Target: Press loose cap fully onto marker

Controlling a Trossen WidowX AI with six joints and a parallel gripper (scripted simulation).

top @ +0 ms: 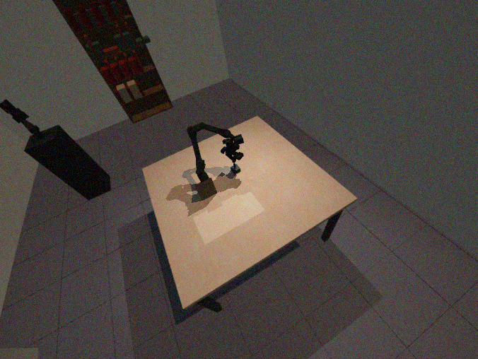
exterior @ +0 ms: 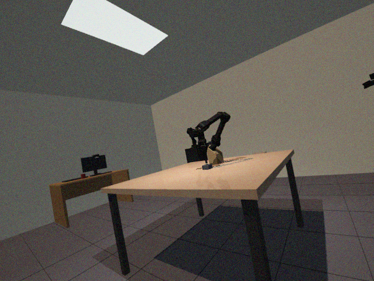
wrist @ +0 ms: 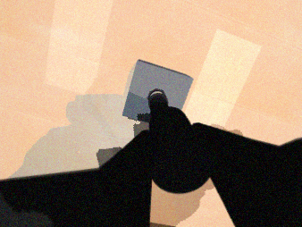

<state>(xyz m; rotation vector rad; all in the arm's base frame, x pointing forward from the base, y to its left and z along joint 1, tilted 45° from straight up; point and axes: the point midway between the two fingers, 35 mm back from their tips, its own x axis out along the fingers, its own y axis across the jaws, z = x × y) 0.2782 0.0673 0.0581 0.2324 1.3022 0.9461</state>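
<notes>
Right now the holder block is 11 cm below my gripper tip. The rest, counted from my gripper tip: dark cap 1 cm above.
</notes>
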